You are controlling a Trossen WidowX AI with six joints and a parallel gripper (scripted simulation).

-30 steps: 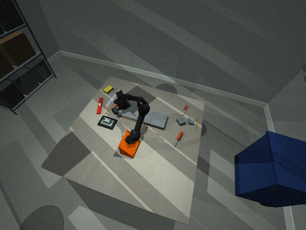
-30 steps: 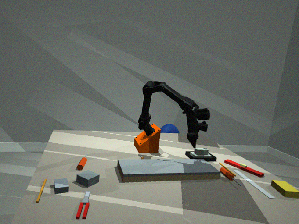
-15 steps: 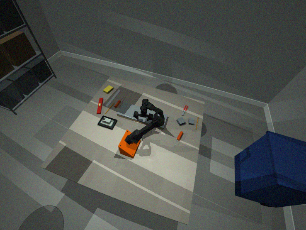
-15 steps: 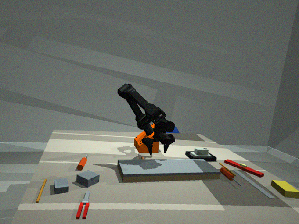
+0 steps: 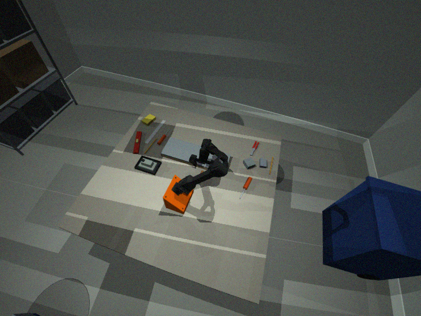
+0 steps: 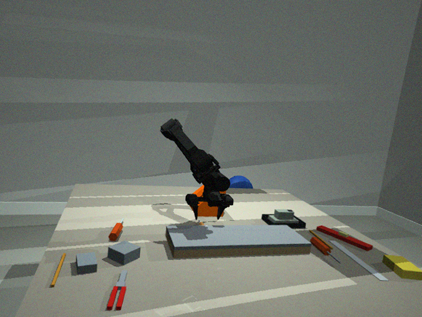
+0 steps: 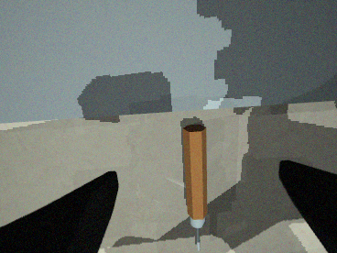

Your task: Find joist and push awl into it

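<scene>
Right now my gripper tip is 6 cm past the awl, 1 cm to the left of it and 5 cm above it. Round my gripper tip: ruler (20 cm ahead, 54 cm to the left, 5 cm below); then stud finder (13 cm behind, 40 cm to the left); then black tray (13 cm behind, 39 cm to the left, 4 cm below).
</scene>
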